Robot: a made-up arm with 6 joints.
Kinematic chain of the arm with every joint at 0, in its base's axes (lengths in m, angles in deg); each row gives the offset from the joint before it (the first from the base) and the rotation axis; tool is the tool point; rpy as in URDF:
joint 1: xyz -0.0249 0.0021 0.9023 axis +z
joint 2: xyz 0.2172 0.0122 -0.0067 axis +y
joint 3: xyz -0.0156 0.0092 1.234 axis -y
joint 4: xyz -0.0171 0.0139 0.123 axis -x
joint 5: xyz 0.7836 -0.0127 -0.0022 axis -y
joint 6: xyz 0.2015 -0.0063 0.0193 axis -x
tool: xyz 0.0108 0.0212 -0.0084 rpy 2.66 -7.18 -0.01
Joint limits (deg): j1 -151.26..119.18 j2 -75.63..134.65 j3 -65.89..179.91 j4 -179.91..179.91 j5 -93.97..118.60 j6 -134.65..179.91
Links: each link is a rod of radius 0.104 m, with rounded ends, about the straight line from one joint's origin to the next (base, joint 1, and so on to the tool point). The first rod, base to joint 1, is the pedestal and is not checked.
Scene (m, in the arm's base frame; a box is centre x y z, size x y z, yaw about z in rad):
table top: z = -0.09
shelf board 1: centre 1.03 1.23 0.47 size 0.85 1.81 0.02 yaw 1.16
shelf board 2: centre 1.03 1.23 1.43 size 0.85 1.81 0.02 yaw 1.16
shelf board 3: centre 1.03 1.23 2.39 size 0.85 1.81 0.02 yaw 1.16
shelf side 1: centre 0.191 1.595 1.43 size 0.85 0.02 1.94 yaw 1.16
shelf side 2: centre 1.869 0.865 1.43 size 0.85 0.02 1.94 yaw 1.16
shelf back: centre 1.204 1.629 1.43 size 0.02 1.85 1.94 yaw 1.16
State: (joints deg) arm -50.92 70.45 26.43 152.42 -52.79 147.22
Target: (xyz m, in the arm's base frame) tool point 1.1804 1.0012 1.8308
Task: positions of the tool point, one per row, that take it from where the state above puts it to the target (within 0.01 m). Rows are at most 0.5 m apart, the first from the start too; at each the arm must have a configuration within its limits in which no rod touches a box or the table.
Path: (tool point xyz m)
1: 1.6023 -1.3335 1.0590
2: 1.6813 -0.8969 1.1909
3: 1.6103 -0.4736 1.2906
4: 1.4079 -0.1165 1.3539
5: 1.4657 0.1753 1.4622
6: 1.4455 0.4737 1.5812
7: 1.3474 0.7562 1.7059
8: 1.1805 1.0012 1.8307

